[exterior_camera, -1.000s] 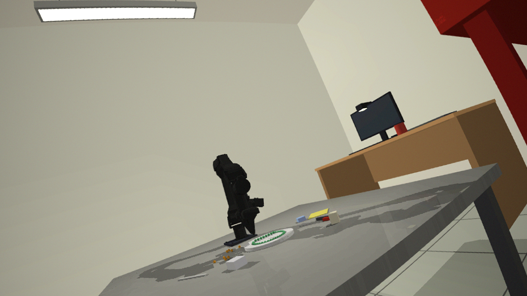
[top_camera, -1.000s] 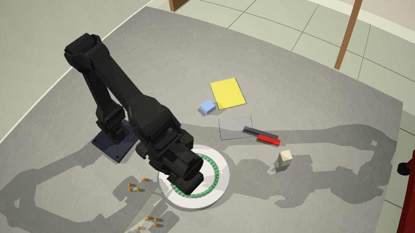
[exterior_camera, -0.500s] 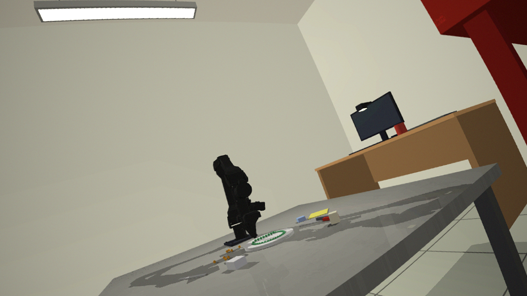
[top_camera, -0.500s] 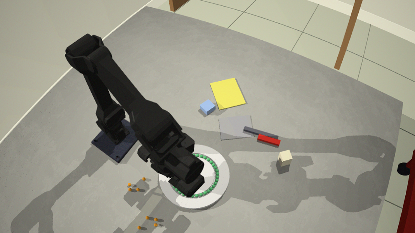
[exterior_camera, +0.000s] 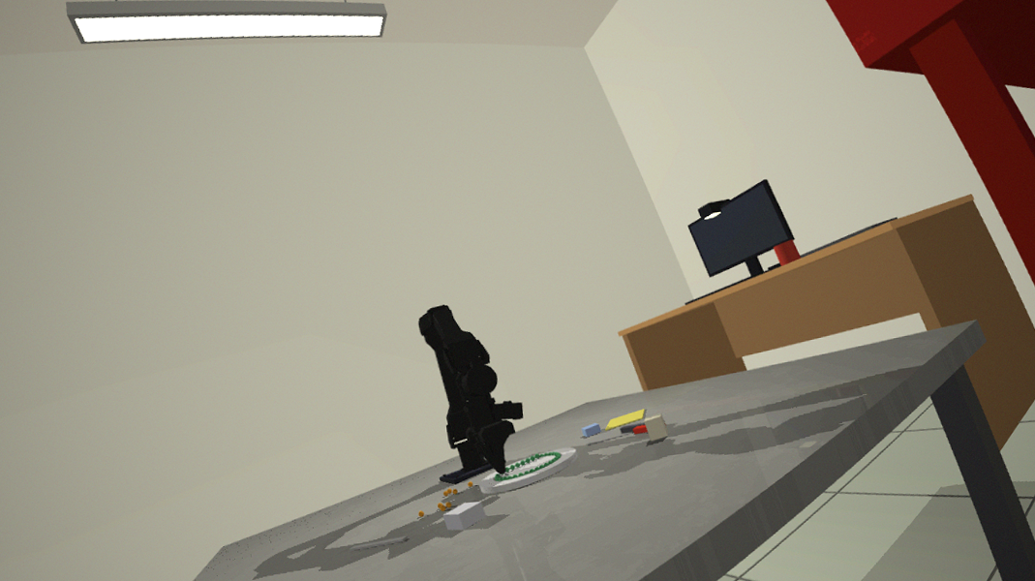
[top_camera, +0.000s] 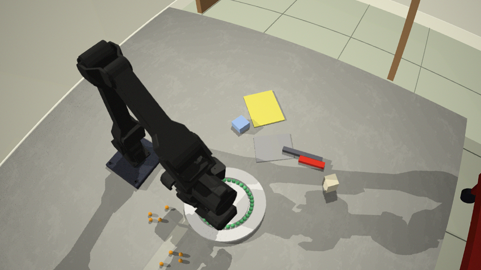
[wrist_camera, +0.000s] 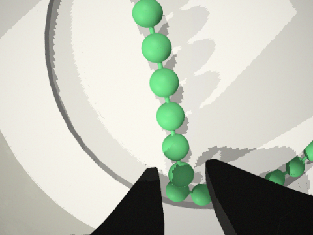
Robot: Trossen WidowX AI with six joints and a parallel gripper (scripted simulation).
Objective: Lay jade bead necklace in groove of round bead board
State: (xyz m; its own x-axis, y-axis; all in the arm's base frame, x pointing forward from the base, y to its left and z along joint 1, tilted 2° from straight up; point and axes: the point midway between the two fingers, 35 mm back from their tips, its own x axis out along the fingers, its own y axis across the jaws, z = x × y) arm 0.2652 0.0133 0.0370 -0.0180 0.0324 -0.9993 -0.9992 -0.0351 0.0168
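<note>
Right now my gripper tip is 2 cm short of the inner disc, 5 cm to the right of it and 1 cm above it. Round my gripper tip: blue cube 11 cm behind, 25 cm to the left, 1 cm below; then grey sheet 1 cm ahead, 25 cm to the left, 2 cm below; then bead board 2 cm ahead, 5 cm to the left, 1 cm below.
</note>
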